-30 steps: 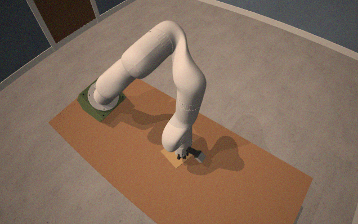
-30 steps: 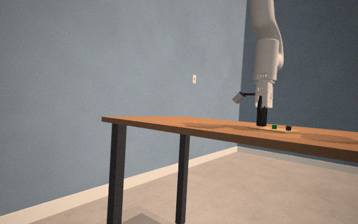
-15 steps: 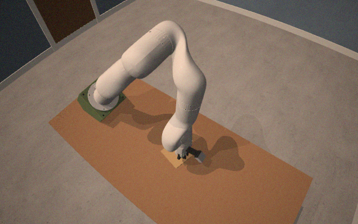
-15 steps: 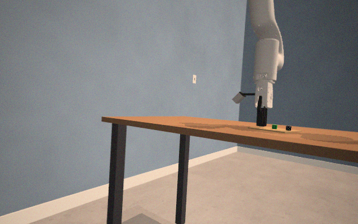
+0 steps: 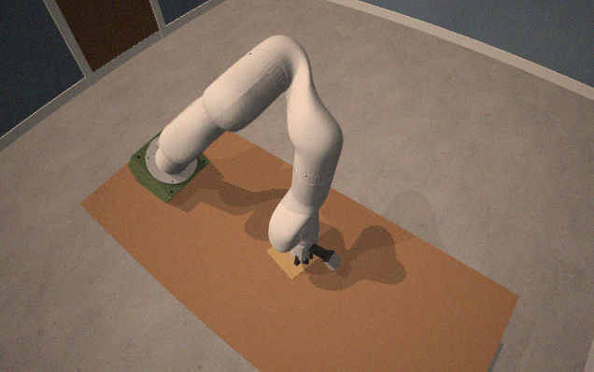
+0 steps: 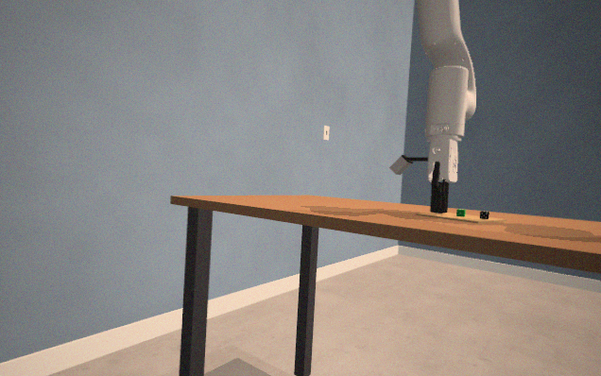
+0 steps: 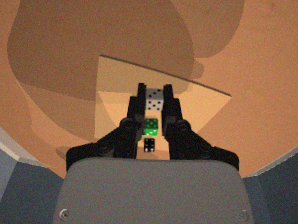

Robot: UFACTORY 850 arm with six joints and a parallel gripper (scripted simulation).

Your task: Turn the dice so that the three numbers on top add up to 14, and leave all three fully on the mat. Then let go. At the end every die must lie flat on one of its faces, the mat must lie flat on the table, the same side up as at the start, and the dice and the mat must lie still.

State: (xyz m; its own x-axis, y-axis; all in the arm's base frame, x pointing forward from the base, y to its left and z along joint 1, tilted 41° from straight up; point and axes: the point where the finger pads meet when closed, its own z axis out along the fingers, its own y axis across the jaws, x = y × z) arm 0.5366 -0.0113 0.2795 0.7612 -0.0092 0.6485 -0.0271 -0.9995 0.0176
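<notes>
My hand is 1 cm above the white die. From my hand the other things lie so: black die (10 cm behind, 2 cm below); green die (5 cm behind, 2 cm below); mat (5 cm behind, 3 cm below).
</notes>
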